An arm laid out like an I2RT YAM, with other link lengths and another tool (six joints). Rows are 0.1 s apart.
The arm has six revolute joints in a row. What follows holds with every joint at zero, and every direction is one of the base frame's. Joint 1 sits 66 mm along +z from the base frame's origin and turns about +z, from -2.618 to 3.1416 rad. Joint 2 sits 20.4 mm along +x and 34.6 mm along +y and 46.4 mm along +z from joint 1 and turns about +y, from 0 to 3.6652 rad. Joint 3 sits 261.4 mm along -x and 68.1 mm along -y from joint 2 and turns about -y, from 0 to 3.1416 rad. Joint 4 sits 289.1 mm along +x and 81.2 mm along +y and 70.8 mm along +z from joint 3 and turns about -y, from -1.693 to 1.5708 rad. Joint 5 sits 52.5 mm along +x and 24.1 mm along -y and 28.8 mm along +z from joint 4 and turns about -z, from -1.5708 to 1.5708 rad. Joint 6 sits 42.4 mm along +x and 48.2 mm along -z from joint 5 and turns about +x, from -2.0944 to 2.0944 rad. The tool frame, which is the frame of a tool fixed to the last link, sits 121 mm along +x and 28 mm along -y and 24 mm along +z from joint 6; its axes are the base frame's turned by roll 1.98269, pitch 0.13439 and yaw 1.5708 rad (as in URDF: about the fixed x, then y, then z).
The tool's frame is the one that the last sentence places.
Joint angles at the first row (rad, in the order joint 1, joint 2, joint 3, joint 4, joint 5, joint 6):
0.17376 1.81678 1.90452 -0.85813 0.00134 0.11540
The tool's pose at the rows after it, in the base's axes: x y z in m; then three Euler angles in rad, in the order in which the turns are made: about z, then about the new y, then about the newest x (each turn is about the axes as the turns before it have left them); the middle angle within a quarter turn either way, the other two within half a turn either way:
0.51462, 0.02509, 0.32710, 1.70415, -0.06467, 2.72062
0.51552, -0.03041, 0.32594, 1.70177, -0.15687, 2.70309
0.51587, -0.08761, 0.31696, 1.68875, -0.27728, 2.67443
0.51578, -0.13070, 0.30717, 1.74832, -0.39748, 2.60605
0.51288, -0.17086, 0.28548, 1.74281, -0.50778, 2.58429
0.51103, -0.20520, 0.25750, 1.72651, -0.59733, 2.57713
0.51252, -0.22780, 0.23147, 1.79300, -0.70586, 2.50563
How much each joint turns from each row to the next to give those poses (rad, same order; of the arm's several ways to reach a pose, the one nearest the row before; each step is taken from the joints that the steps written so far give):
-0.15221 -0.03550 -0.00004 -0.00837 -0.12742 -0.00878
-0.16860 0.00191 -0.00264 -0.00575 -0.18424 -0.04386
-0.16863 0.03206 -0.00038 0.01031 -0.19266 -0.01604
-0.14267 0.05114 0.00004 0.02325 -0.22316 -0.03813
-0.10375 0.06444 -0.00006 0.01034 -0.13199 0.00076
-0.07630 0.07364 0.00004 0.01599 -0.08888 0.00000
-0.06027 0.08583 -0.00002 0.04159 -0.14115 0.00075

